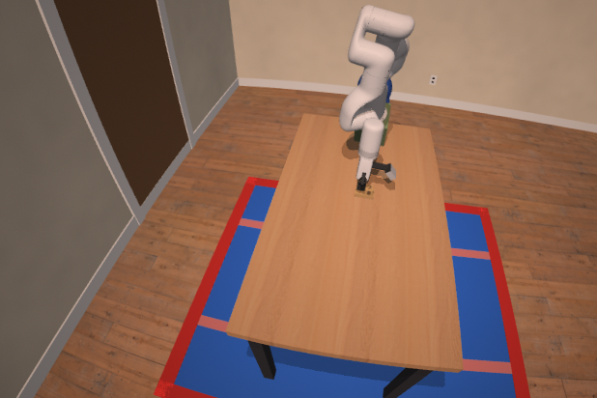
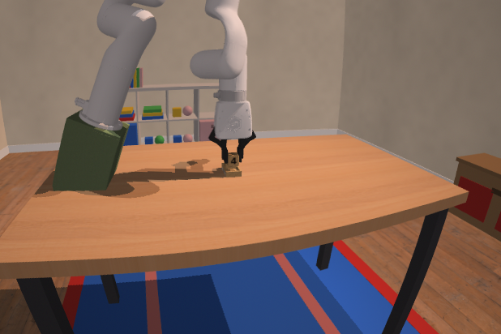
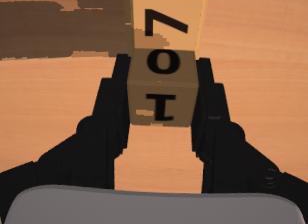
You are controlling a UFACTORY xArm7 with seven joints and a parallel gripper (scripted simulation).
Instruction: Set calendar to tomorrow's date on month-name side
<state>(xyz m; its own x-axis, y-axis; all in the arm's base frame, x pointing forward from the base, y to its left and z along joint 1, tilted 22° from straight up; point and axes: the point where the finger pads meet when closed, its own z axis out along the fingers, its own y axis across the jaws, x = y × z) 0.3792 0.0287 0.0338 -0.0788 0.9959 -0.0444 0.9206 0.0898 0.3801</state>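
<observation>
My hand is 50 mm above the low tray and 20 mm to the right of it. Also, from my hand: wooden digit cube 10 mm below; wooden cube 30 mm to the left, 30 mm below.
</observation>
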